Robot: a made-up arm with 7 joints.
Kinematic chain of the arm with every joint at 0, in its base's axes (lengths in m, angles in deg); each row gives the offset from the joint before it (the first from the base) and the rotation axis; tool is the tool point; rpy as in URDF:
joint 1: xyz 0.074 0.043 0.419 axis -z
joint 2: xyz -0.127 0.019 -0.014 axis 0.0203 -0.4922 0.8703
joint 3: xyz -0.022 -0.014 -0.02 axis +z
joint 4: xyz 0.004 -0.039 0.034 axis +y
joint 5: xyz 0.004 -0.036 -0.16 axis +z
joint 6: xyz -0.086 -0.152 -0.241 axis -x
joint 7: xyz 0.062 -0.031 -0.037 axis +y
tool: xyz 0.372 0.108 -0.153 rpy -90 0 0
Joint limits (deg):
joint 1: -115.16..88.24
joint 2: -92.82..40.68
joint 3: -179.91..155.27
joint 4: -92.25..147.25
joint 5: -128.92..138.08
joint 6: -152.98..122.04
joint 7: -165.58..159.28
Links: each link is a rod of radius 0.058 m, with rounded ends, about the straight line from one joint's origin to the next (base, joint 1, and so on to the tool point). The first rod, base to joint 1, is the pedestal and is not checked.
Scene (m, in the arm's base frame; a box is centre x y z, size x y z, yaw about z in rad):
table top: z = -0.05
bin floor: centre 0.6 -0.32 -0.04 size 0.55 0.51 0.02 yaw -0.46
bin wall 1: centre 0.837 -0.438 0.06 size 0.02 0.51 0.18 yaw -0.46
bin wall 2: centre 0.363 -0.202 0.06 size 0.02 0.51 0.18 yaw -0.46
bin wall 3: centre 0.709 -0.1 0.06 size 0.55 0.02 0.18 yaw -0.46
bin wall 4: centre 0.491 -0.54 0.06 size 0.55 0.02 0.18 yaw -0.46
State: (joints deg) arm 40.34 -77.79 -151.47 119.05 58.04 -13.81 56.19
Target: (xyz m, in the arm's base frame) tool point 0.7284 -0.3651 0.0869
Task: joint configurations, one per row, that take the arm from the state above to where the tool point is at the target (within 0.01 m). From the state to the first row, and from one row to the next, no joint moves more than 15 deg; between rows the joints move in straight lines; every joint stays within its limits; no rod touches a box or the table.
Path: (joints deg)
1: 30.24 -67.93 -137.19 119.59 52.65 -10.65 51.25
2: 20.14 -58.06 -122.90 120.14 47.26 -7.49 46.32
3: 10.04 -48.20 -108.62 120.68 41.87 -4.33 41.38
4: -0.07 -38.34 -94.33 121.23 36.48 -1.17 36.45
5: -10.17 -28.48 -80.05 121.77 31.09 1.99 31.51
6: -20.27 -18.61 -65.77 122.31 25.70 5.15 26.58
7: -30.37 -8.75 -51.48 122.86 20.31 8.31 21.64
8: -40.47 1.11 -37.20 123.40 14.92 11.47 16.71
9: -50.57 10.98 -22.91 123.95 9.53 14.64 11.77
10: -60.67 20.84 -8.63 124.49 4.14 17.80 6.84
11: -70.78 30.70 5.65 125.03 -1.25 20.96 1.90
12: -80.88 40.57 19.94 125.58 -6.64 24.12 -3.03
13: -84.39 40.62 14.42 114.85 -3.07 25.16 3.32
14: -87.89 40.68 8.90 104.13 0.50 26.20 9.68

